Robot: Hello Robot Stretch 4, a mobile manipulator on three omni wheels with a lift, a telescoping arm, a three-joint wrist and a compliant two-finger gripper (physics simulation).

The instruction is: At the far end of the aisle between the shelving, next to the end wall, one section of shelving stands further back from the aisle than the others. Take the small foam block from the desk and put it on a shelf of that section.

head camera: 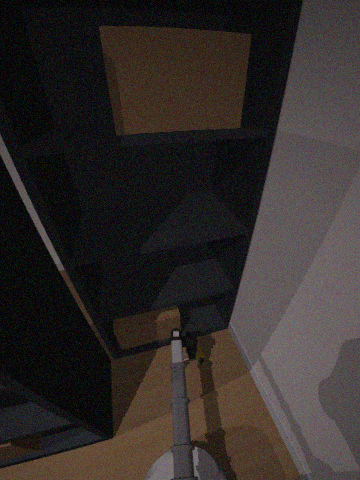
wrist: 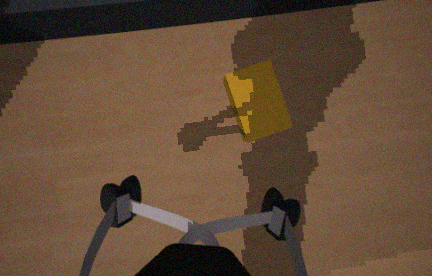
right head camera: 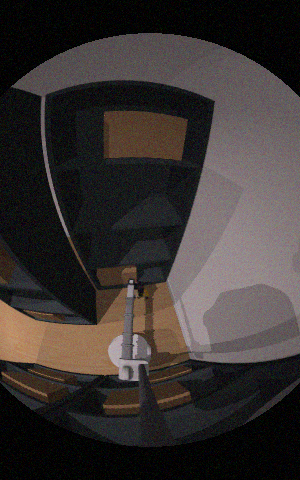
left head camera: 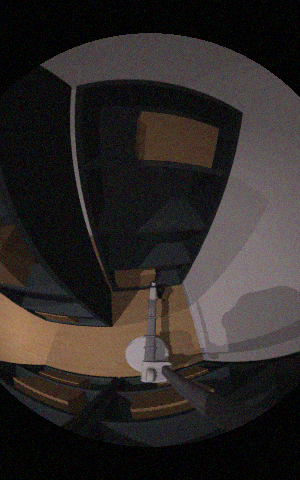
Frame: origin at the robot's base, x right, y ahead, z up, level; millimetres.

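Where they show: gripper, fingertip midpoint: [head camera: 190,362] [wrist: 202,197] [right head camera: 139,297] [left head camera: 157,299].
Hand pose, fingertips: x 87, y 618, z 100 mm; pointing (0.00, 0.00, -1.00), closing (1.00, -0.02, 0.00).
Observation:
Things, the pixels of their top centre, and the offset from my fingertips.
- small yellow foam block, top centre: [wrist: 259,100] [head camera: 197,351] [right head camera: 145,292] dx +62, dy +107, dz -83 mm
- large brown box, top centre: [head camera: 169,40] [right head camera: 143,115] [left head camera: 175,119] dx -58, dy +375, dz +1590 mm
The small yellow foam block [head camera: 201,352] [right head camera: 146,293] [wrist: 266,104] lies on the wooden floor, partly in the arm's shadow, a little in front of the base of the set-back shelving section [head camera: 190,138] [left head camera: 165,233] [right head camera: 145,232] [wrist: 150,21]. My gripper [wrist: 202,197] is open, with wide empty space between its two dark fingertips. In the wrist view the block is beyond the fingertips and right of their middle, not between them. In the head camera view the gripper shows small and dark beside the block, at the arm's end. The desk does not show.
A large brown box [head camera: 180,82] [left head camera: 180,141] [right head camera: 145,136] stands on an upper shelf of the set-back section, and another box [head camera: 142,331] [left head camera: 132,278] is at its bottom left. The pale end wall [head camera: 310,200] [right head camera: 240,250] is right. A neighbouring section's dark side [head camera: 60,330] juts forward on the left.

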